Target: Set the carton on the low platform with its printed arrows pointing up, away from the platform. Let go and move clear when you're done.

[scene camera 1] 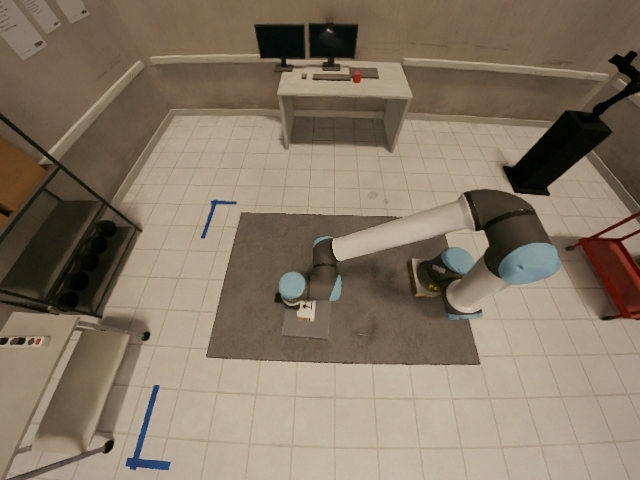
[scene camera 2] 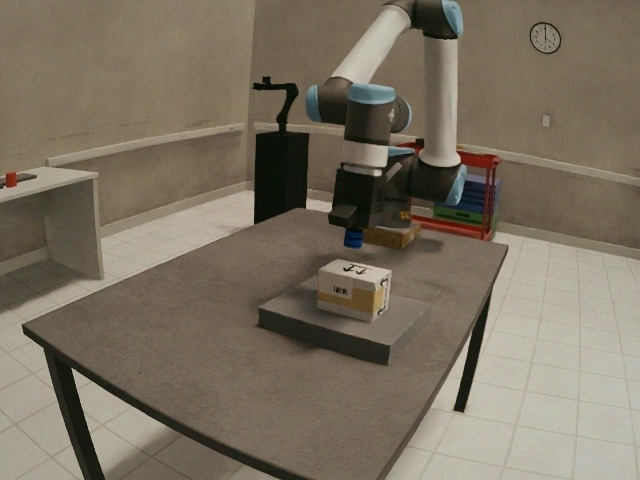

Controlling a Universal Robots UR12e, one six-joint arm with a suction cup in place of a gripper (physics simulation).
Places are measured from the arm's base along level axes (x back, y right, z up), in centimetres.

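Where they show: end effector, tool point: (scene camera 2: 352, 245); arm's base, origin of the base link: (scene camera 1: 432, 276) (scene camera 2: 385, 221).
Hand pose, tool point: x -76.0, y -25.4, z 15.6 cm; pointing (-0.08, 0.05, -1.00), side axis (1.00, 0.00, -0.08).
Things, the pixels of their centre, and the offset from my tool point. Level surfaces: height alone.
- tan carton, body centre: (scene camera 2: 354, 289) (scene camera 1: 307, 305) dx +5.6, dy +1.7, dz -11.8 cm
- low grey platform, body centre: (scene camera 2: 347, 316) (scene camera 1: 308, 306) dx +5.9, dy +3.0, dz -18.8 cm
- dark grey table, its level: dz -21.2 cm
The white and tan carton (scene camera 1: 306, 311) (scene camera 2: 347, 292) rests flat on the low grey platform (scene camera 1: 306, 329) (scene camera 2: 405, 316). In the scene camera 2 view, its upper face carries printed black arrows that lie flat along that face, and a barcode label is on the near side. The right side face also has black marks, seen too obliquely to tell which way they point. My blue suction cup (scene camera 2: 353, 239) is open and holds nothing. It hangs above the carton, with a visible gap between them. In the scene camera 1 view, the wrist hides the cup and covers part of the carton and platform.
The platform lies on the dark grey table (scene camera 1: 258, 258) (scene camera 2: 206, 361). The arm's base stands on a tan block (scene camera 1: 414, 279) (scene camera 2: 392, 236) at the table's far end in the scene camera 2 view. A red cart (scene camera 1: 604, 268) (scene camera 2: 488, 201) and a black pedestal (scene camera 1: 560, 149) (scene camera 2: 280, 175) stand beyond the table.
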